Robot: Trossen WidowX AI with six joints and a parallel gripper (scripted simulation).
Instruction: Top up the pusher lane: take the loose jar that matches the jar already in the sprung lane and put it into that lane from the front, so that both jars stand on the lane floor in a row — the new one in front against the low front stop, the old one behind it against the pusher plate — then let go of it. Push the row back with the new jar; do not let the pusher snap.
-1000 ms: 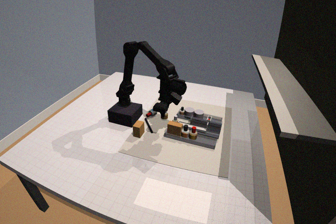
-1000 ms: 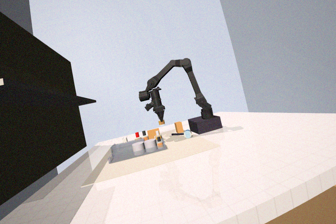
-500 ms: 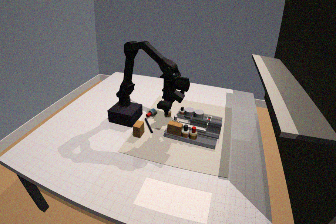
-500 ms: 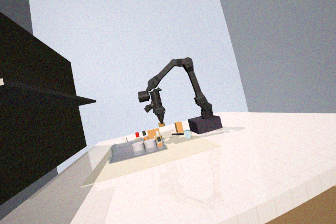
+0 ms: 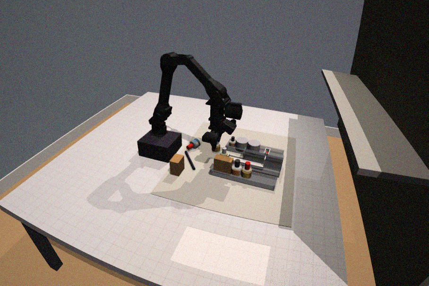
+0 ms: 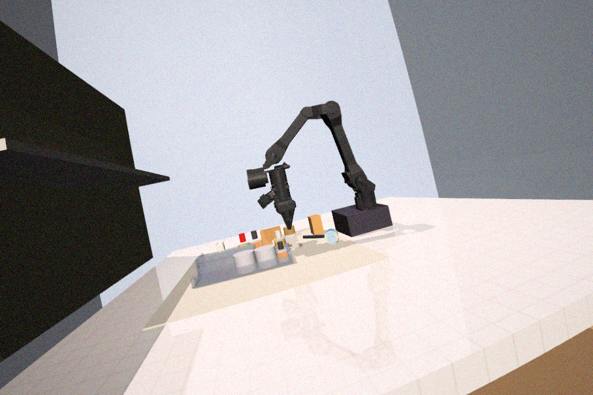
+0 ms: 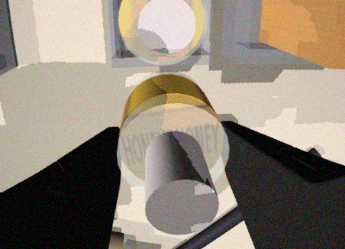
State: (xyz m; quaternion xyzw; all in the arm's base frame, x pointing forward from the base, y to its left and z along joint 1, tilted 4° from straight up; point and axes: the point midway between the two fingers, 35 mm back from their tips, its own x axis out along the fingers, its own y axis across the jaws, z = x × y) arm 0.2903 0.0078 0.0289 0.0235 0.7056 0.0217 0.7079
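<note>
The brown box lies 8 cm to the right of my gripper tip, 6 cm ahead of it and 3 cm below it. From my gripper tip the other things lie so: white pusher plate 15 cm ahead, 3 cm to the left, 2 cm below; then black stick 10 cm behind, 6 cm to the right, 6 cm below.
</note>
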